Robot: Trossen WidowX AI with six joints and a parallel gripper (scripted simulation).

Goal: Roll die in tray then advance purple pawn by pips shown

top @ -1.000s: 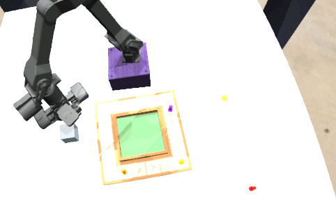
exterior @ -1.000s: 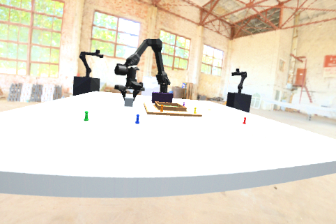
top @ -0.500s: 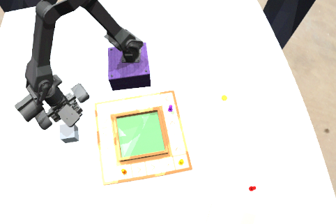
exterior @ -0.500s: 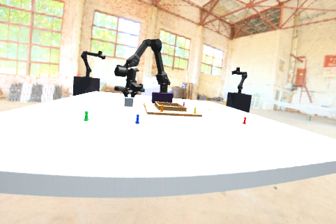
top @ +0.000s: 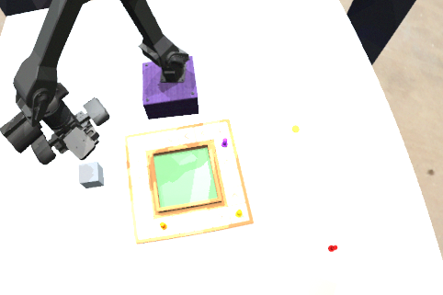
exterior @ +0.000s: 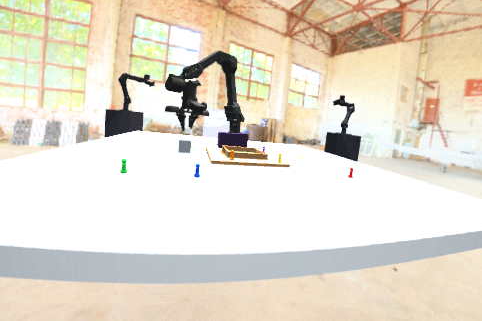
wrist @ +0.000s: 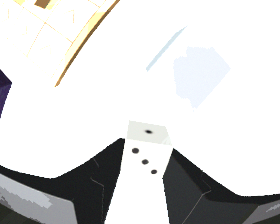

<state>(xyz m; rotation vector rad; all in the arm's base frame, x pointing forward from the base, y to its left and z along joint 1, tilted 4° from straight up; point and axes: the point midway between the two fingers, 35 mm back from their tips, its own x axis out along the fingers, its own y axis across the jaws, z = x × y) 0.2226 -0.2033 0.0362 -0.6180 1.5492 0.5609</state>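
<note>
The purple pawn lies 35 cm to the left of my gripper tip, 5 cm below it and 5 cm behind it. The rest, counted from my gripper tip: grey block: 6 cm below, 6 cm ahead, 2 cm to the left; then white die: right at my gripper tip; then orange pawn: 21 cm to the left, 17 cm ahead, 5 cm below.
</note>
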